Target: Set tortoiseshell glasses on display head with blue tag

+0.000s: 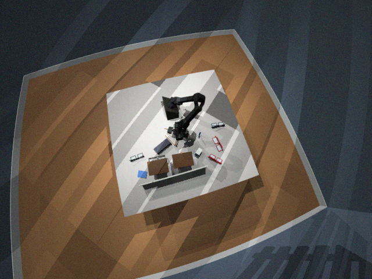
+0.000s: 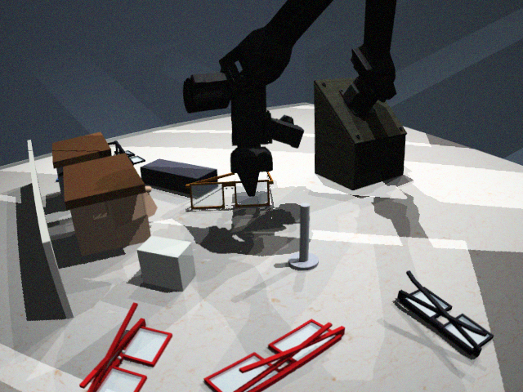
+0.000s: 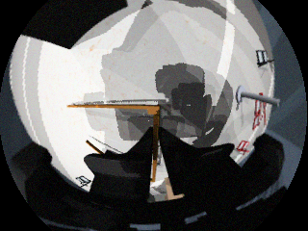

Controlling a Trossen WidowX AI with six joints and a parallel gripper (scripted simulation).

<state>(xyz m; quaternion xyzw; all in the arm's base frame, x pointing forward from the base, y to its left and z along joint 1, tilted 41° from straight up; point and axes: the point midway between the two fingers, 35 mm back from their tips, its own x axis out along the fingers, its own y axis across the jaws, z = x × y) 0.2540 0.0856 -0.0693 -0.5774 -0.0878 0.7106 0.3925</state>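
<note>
Now: the grey post 21 cm to the left of my gripper tip and 4 cm ahead of it. Also, from my gripper tip: white rail (37 cm ahead, 12 cm to the right, 4 cm above); white cube (21 cm ahead, 15 cm to the left, 1 cm above); dark case (17 cm to the right, 7 cm ahead).
</note>
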